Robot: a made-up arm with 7 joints.
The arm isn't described. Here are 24 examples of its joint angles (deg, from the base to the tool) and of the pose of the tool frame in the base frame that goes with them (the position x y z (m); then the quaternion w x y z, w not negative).
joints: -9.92 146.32 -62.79 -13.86 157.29 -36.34 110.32
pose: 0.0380 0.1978 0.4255 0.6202 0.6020 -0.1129 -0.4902
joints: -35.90 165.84 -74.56 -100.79 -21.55 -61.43 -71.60
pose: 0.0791 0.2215 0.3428 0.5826 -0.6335 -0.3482 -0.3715
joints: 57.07 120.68 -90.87 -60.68 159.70 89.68 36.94
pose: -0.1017 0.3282 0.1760 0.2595 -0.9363 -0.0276 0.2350
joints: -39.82 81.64 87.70 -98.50 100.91 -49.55 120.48
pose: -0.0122 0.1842 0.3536 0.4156 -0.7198 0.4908 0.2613
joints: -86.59 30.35 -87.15 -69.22 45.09 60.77 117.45
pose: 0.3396 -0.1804 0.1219 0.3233 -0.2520 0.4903 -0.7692
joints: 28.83 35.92 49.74 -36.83 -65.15 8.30 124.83
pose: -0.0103 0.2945 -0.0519 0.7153 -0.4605 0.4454 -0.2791
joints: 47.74 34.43 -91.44 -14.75 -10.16 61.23 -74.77
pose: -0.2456 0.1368 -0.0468 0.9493 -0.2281 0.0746 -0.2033
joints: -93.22 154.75 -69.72 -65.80 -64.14 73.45 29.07
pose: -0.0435 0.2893 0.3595 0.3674 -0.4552 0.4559 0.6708
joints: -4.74 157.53 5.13 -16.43 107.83 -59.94 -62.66
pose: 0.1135 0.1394 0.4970 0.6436 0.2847 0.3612 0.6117
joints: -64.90 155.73 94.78 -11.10 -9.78 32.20 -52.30
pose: -0.2277 0.1382 0.3752 0.8907 -0.1546 0.4246 0.0496
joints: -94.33 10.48 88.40 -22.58 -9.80 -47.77 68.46
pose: 0.3827 -0.0010 0.2428 0.5463 0.1447 -0.5246 -0.6367
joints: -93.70 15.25 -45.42 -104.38 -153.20 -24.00 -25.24
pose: 0.1387 -0.1827 0.3140 0.3513 0.1181 0.0590 0.9269
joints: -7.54 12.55 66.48 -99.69 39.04 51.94 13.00
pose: 0.1797 0.2489 0.0990 0.6239 -0.2109 0.2421 -0.7125
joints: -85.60 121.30 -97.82 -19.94 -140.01 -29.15 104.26
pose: 0.0160 0.3031 0.2926 0.2397 0.4349 -0.8506 -0.1727
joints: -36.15 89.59 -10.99 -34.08 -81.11 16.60 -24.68
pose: 0.1915 0.3104 0.2658 0.2730 0.1114 -0.7598 -0.5795
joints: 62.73 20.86 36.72 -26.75 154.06 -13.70 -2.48
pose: -0.2247 0.1869 -0.0218 0.8894 -0.4321 -0.0504 0.1401
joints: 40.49 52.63 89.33 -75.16 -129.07 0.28 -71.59
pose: -0.0211 0.3056 0.2442 0.7791 0.2295 -0.2493 -0.5274
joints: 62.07 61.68 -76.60 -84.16 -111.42 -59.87 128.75
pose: -0.1676 0.0647 0.0069 0.8137 0.2970 -0.1048 0.4885
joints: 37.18 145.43 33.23 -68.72 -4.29 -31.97 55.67
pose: 0.3031 0.1063 0.2906 0.0507 -0.5261 -0.8264 0.1942
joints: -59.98 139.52 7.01 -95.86 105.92 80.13 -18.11
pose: 0.0652 -0.0108 0.4610 0.2587 0.1854 0.8803 -0.3518
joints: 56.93 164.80 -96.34 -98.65 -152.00 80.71 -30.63
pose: 0.0187 0.2402 0.2608 0.2666 -0.8649 0.2297 -0.3579
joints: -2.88 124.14 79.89 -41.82 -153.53 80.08 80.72
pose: 0.0422 0.1821 0.5430 0.5117 0.0182 0.1149 0.8512
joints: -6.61 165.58 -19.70 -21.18 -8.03 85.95 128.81
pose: 0.0988 0.1012 0.5703 0.8322 0.3378 0.0137 0.4395
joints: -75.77 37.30 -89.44 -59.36 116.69 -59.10 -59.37
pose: 0.3282 -0.0649 0.0398 0.4599 0.5102 0.5808 -0.4368
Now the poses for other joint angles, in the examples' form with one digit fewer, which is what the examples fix.
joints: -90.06 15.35 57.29 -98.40 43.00 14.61 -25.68
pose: 0.217 0.109 0.386 0.744 0.442 -0.063 -0.498
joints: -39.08 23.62 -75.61 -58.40 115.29 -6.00 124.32
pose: 0.271 -0.058 -0.053 0.165 -0.732 -0.372 -0.546
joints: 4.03 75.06 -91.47 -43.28 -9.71 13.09 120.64
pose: 0.003 0.256 -0.058 0.136 -0.453 0.816 -0.334
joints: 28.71 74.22 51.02 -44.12 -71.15 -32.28 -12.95
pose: 0.045 0.365 0.183 0.279 -0.143 -0.925 -0.215
